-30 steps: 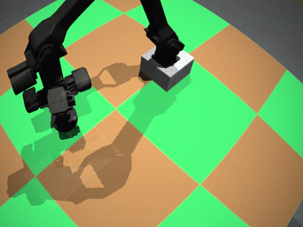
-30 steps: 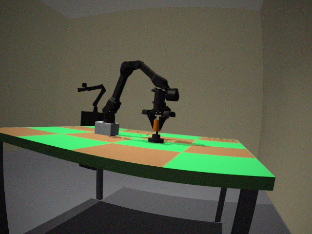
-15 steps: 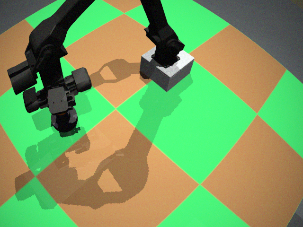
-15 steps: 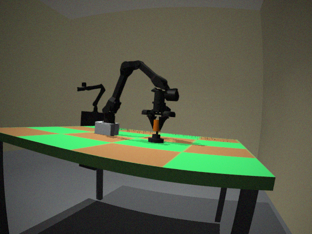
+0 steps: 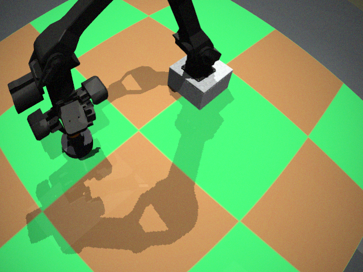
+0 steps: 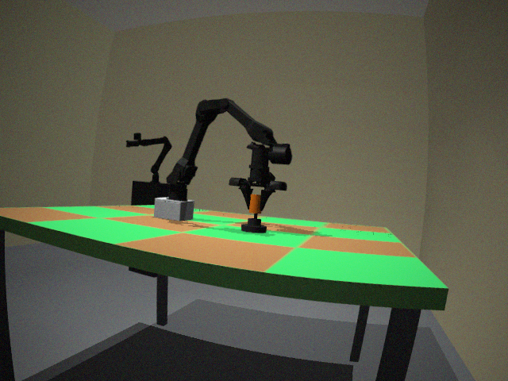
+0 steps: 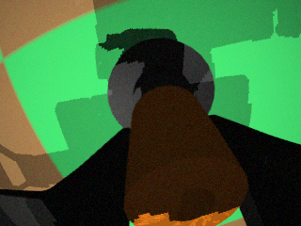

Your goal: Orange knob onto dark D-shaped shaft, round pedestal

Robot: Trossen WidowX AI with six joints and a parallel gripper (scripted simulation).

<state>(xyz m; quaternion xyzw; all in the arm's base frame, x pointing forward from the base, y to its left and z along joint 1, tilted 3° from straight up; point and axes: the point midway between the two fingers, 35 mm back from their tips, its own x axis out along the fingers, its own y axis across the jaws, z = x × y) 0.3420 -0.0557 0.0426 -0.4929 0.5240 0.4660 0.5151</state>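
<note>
Right now the orange knob is 2 cm above my gripper tip. Also, from my gripper tip: pedestal: 4 cm below.
</note>
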